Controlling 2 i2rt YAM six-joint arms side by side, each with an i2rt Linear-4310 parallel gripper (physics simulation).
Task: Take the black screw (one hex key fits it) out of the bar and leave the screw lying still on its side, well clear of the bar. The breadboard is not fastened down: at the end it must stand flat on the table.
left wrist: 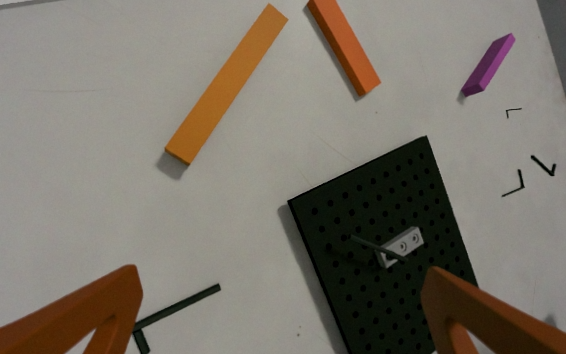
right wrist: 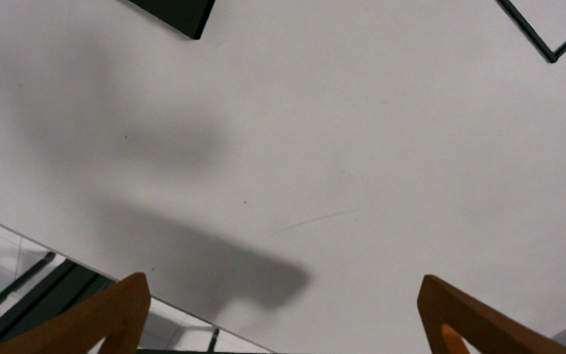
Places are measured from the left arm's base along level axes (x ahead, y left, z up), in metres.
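Where they show: left gripper, fingertip midpoint: point(left wrist: 282, 280); right gripper, fingertip midpoint: point(right wrist: 284, 287).
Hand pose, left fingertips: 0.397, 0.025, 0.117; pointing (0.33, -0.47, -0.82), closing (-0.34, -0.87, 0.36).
Note:
After its pixels a point has its place, as x, y, z.
The dark breadboard point(left wrist: 309, 225) @[0.342, -0.094, -0.124] point(right wrist: 180, 15) @[0.102, -0.333, -0.124] lies on the table; its corner shows in the right wrist view. A light grey bar point(left wrist: 409, 243) @[0.261, -0.225, -0.112] is on the board, with two grey round sockets showing. A dark thin rod point(left wrist: 367, 243) @[0.303, -0.141, -0.084], which looks like a hex key, crosses over the bar's left end and stands out past both sides of it. The black screw is mostly hidden under this rod; how deep it sits cannot be told. My left gripper point(left wrist: 282, 280) @[0.397, 0.025, 0.117] is open and empty, above the table and board. My right gripper point(right wrist: 284, 287) @[0.068, -0.451, 0.013] is open and empty, above the table near its edge.
In the left wrist view are a large hex key point(left wrist: 177, 306) @[0.317, 0.080, -0.141], three smaller ones point(left wrist: 513, 109) @[0.373, -0.603, -0.147] point(left wrist: 544, 166) @[0.238, -0.648, -0.144] point(left wrist: 520, 182) @[0.233, -0.564, -0.147], a yellow-orange block point(left wrist: 227, 85) @[0.532, -0.052, -0.118], an orange block point(left wrist: 345, 47) @[0.552, -0.240, -0.132] and a purple block point(left wrist: 488, 65) @[0.468, -0.518, -0.120]. A hex key point(right wrist: 527, 30) @[0.224, -0.534, -0.146] shows top right in the right wrist view.

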